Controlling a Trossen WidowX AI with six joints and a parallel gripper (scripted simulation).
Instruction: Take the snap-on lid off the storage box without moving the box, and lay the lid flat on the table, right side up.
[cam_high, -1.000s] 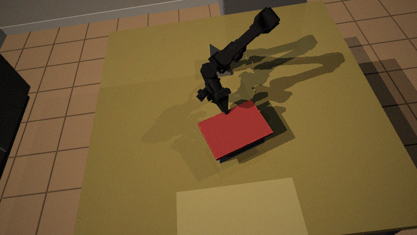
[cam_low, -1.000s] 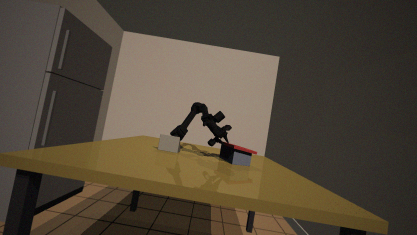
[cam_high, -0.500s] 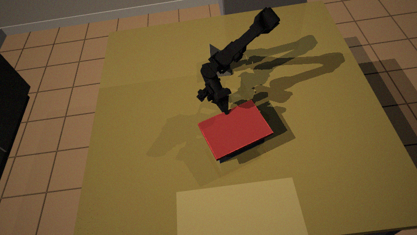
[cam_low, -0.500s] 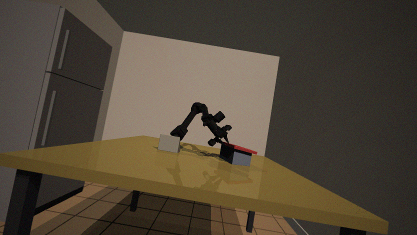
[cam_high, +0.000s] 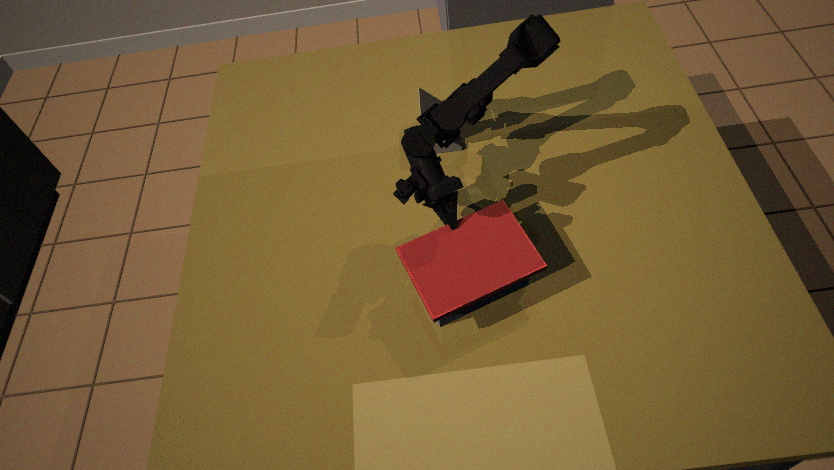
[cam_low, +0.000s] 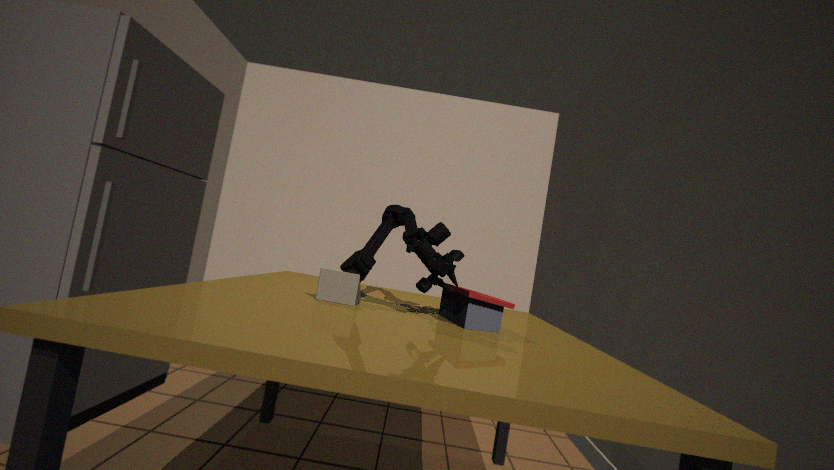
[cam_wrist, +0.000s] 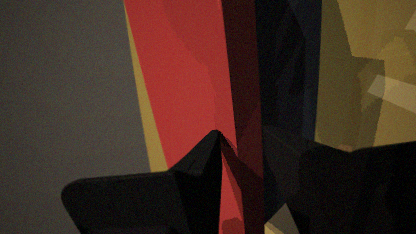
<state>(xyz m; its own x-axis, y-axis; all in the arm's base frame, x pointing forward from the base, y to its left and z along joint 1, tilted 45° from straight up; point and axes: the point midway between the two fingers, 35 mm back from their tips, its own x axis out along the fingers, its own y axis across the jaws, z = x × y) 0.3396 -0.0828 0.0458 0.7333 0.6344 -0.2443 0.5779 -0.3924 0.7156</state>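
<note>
My gripper tip is 7 cm short of the red lid and 3 cm to the right of it. Round my gripper tip: blue-grey storage box 6 cm ahead, 2 cm to the left, 6 cm below.
</note>
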